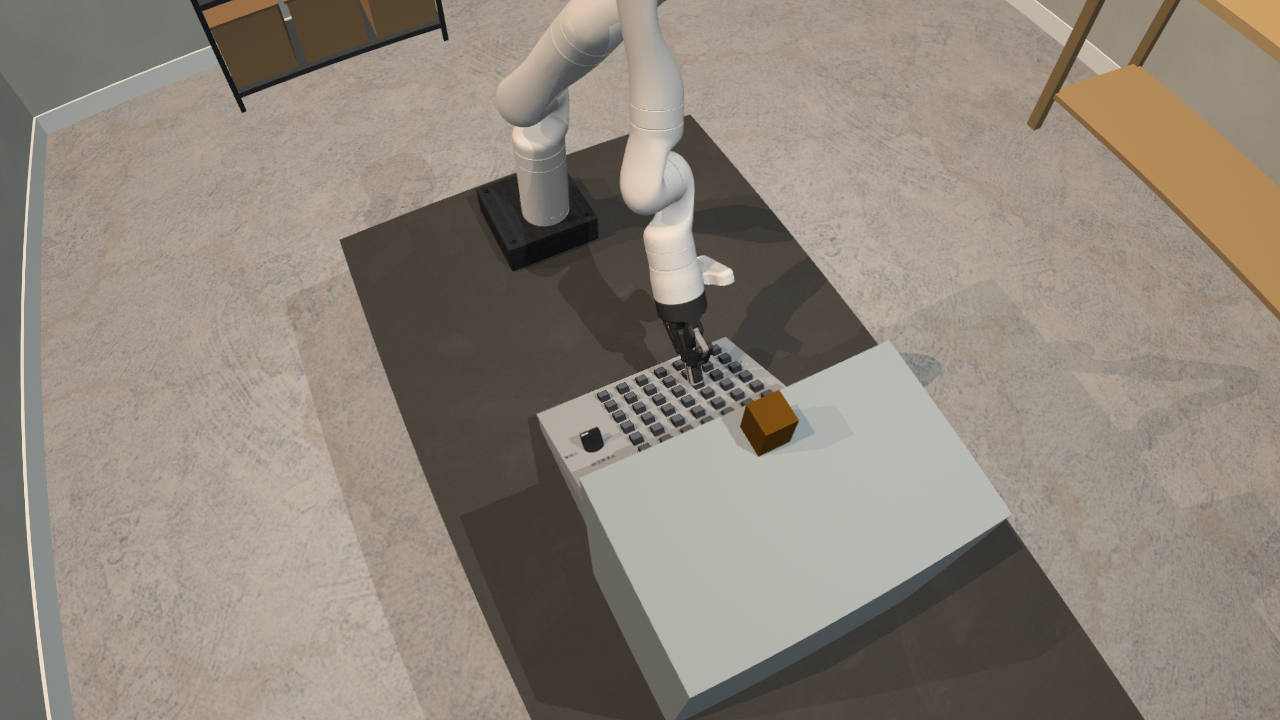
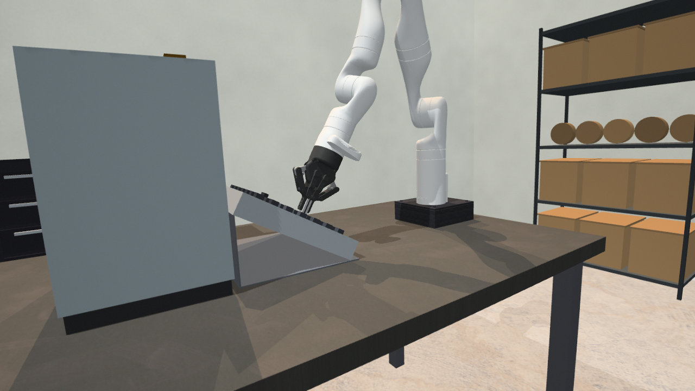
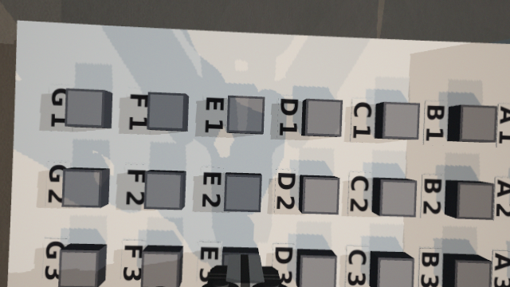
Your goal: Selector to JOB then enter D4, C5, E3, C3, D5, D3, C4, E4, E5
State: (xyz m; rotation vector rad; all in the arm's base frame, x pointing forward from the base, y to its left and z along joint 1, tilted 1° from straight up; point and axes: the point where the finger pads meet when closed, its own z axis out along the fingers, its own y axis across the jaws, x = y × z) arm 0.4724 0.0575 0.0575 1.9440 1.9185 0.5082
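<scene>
The key E2 is 4 cm to the left of my hand, 2 cm below it and 1 cm ahead of it. Also, from my hand: key E1 (7 cm to the left, 2 cm below, 1 cm ahead); then key D1 (7 cm to the left, 4 cm ahead); then sloped keypad panel (8 cm to the right, 6 cm ahead, 4 cm below).
</scene>
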